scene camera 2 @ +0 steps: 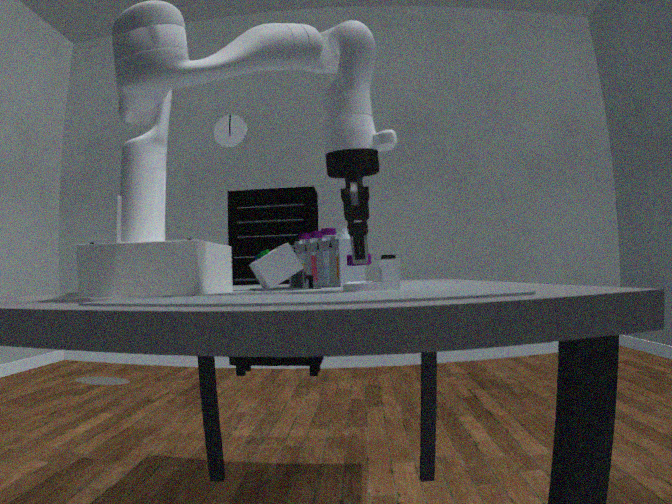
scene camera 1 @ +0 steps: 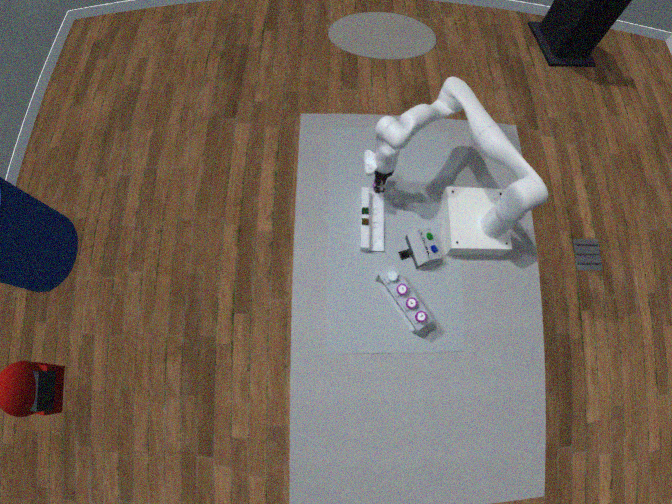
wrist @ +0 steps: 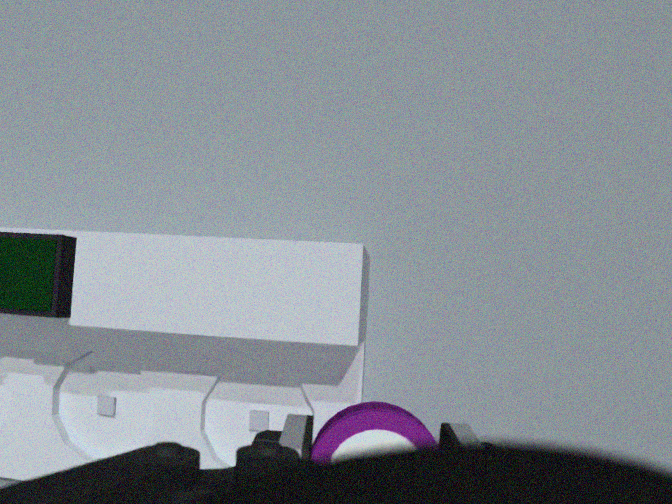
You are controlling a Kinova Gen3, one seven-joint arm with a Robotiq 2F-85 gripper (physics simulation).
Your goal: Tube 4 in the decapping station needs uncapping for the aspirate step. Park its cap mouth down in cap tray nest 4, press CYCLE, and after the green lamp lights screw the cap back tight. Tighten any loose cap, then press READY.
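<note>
My gripper point(scene camera 1: 378, 187) points straight down over the far end of the white cap tray point(scene camera 1: 372, 219). It is shut on a purple cap point(wrist: 373, 431) with a white centre facing up. In the side view the purple cap point(scene camera 2: 358, 260) sits at tray height between my gripper's fingertips point(scene camera 2: 358, 253). The tube rack point(scene camera 1: 408, 302) holds three purple-capped tubes, and an uncapped tube point(scene camera 1: 391, 275) stands at the rack's end nearest the arm. The wrist view shows the cap tray's point(wrist: 189, 347) round nests beside the cap.
A small control box point(scene camera 1: 426, 248) with a green button point(scene camera 1: 429, 236) and a blue button point(scene camera 1: 434, 249) sits between the tray and the arm's white base point(scene camera 1: 476, 219). A dark green block point(wrist: 27, 273) and a brown one point(scene camera 1: 366, 220) sit on the tray's raised strip.
</note>
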